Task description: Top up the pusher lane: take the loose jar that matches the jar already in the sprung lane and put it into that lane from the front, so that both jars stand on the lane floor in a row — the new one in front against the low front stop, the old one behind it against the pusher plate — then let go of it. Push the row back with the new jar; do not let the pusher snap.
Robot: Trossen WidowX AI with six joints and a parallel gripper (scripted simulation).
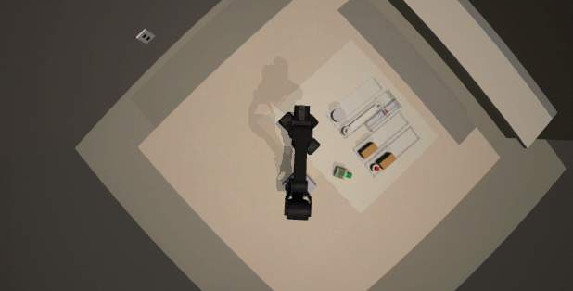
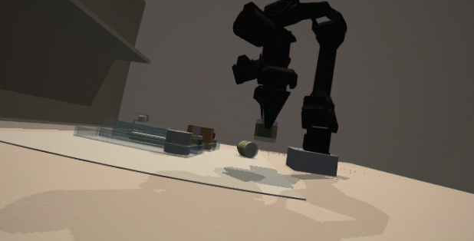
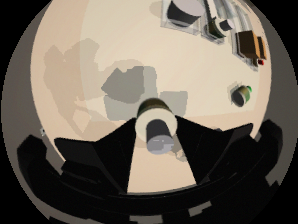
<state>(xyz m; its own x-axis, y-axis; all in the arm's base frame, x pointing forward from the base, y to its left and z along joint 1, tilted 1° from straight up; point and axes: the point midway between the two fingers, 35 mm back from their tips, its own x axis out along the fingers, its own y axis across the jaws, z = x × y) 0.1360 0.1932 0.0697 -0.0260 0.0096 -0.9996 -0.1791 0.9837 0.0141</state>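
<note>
Now: gripper tip 35 cm short of the sprung lane, 12 cm to the left of it and 7 cm above it. Round my gripper tip: pusher plate 31 cm ahead, 13 cm to the right, 4 cm below; then olive jar 27 cm to the right, 8 cm ahead, 6 cm below; then shelf 70 cm ahead, 28 cm above, 5 cm to the right.
</note>
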